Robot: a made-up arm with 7 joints.
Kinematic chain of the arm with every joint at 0, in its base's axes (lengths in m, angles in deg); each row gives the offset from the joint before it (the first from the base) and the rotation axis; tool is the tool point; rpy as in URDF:
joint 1: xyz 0 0 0.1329 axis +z
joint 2: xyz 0 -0.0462 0.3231 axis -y
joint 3: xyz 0 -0.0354 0.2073 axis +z
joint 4: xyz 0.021 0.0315 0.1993 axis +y
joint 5: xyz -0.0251 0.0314 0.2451 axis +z
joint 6: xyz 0 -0.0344 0.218 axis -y
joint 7: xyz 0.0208 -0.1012 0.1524 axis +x
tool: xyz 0 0 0 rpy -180 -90 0
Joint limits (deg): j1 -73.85..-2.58 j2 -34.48..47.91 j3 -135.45..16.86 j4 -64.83..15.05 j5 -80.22..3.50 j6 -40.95..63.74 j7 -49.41..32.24
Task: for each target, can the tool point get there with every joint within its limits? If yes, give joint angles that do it. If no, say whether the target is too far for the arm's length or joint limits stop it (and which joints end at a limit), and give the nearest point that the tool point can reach.
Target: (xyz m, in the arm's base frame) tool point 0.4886 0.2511 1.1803
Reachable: yes | joints -9.23 -27.84 -107.81 -37.39 -38.97 -11.65 -2.45
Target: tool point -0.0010 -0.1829 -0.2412
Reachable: no: joint limits stop it (at a limit: joint 1, joint 2, joint 3, joint 4, joint 6) | nearest point -0.7158 -0.1554 0.3420 | short by 0.923 m
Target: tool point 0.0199 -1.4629 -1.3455
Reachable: no: too far | nearest point 0.3729 -0.6108 0.5604 | short by 2.117 m
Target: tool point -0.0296 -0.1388 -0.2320
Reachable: no: joint limits stop it (at a limit: joint 1, joint 2, joint 4, joint 6) | nearest point -0.7182 -0.1122 0.3371 | short by 0.894 m
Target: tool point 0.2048 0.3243 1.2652
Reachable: yes | joints -48.87 2.71 -73.82 -32.40 -58.30 37.62 0.90
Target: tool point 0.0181 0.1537 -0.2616
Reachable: no: joint limits stop it (at a limit: joint 1, joint 2, joint 4, joint 6) | nearest point -0.1542 0.6900 0.3447 | short by 0.828 m
